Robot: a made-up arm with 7 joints.
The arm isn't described. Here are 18 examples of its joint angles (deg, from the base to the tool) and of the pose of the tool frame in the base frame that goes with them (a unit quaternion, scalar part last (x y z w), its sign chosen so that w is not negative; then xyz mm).
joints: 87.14 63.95 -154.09 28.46 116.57 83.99 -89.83
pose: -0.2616 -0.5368 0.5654 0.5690 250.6 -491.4 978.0
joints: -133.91 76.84 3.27 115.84 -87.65 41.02 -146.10
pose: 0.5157 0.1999 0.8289 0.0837 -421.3 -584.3 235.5
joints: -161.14 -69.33 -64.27 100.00 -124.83 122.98 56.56
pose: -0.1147 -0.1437 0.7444 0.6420 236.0 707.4 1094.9
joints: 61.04 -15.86 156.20 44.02 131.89 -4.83 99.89
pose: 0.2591 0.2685 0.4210 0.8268 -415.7 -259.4 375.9
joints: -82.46 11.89 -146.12 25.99 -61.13 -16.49 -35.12
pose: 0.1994 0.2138 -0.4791 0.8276 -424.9 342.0 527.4
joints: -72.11 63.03 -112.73 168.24 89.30 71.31 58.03
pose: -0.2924 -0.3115 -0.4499 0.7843 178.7 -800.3 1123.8
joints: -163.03 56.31 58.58 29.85 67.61 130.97 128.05
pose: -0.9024 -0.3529 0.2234 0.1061 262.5 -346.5 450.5
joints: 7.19 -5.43 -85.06 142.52 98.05 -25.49 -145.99
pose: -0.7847 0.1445 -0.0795 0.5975 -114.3 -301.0 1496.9
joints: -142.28 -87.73 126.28 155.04 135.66 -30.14 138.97
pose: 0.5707 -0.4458 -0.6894 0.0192 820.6 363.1 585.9
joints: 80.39 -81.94 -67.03 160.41 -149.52 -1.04 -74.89
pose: -0.4467 0.6202 0.4033 0.5031 74.9 -851.9 947.2
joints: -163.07 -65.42 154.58 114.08 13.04 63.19 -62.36
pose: 0.1891 0.2860 0.8520 0.3956 928.1 40.6 393.8
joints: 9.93 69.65 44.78 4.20 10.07 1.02 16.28
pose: 0.5252 0.4907 0.5085 0.4742 -327.7 181.9 345.9
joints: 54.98 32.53 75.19 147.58 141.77 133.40 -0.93
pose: -0.5791 -0.1972 0.0732 0.7876 51.9 495.2 1475.2
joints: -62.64 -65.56 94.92 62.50 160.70 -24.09 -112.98
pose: -0.3655 -0.2255 0.5981 0.6767 539.7 294.5 658.8
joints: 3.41 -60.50 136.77 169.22 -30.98 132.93 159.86
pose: 0.3905 -0.4465 0.4138 0.6906 -794.2 34.8 1013.7
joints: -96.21 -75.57 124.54 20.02 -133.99 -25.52 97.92
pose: 0.0747 0.6252 0.6805 0.3747 195.2 -228.7 331.2
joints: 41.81 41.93 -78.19 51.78 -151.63 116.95 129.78
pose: -0.9483 0.0411 0.2588 0.1790 475.9 -406.9 610.6
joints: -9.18 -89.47 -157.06 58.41 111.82 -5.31 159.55
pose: 0.0577 -0.3819 -0.0834 0.9186 -44.4 -186.8 44.4
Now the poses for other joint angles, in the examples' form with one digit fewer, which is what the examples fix.
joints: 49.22 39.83 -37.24 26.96 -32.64 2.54 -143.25
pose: -0.068 -0.350 -0.649 0.672 270 1 200
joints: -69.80 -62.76 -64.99 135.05 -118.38 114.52 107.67
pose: 0.301 -0.094 0.815 0.487 -547 530 1156
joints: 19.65 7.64 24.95 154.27 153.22 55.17 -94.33
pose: -0.259 0.870 -0.244 0.341 285 214 1591
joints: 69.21 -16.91 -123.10 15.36 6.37 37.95 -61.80
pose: 0.457 -0.090 0.596 0.654 319 -210 245
